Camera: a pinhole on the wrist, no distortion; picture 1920 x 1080 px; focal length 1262.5 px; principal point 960.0 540.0 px. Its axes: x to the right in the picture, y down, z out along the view. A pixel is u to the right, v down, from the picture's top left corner.
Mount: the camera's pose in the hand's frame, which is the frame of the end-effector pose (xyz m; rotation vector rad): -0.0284 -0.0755 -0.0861 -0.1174 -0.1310 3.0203
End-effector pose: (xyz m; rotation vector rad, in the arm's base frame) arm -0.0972 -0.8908 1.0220 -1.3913 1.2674 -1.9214
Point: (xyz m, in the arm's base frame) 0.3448 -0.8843 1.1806
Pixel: 1006 771
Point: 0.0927 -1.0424 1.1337
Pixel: 370 273
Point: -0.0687 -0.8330 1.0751
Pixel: 881 459
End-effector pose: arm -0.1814 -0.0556 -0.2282 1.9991 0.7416 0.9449
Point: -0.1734 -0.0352 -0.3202
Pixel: 696 518
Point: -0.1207 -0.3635 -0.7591
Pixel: 1681 1011
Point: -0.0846 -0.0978 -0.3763
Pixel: 877 481
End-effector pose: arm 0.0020 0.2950 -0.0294 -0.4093 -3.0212 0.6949
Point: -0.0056 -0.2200 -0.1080
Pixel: outside the picture
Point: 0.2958 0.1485 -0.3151
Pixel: 1817 69
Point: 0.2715 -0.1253 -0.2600
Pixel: 1681 842
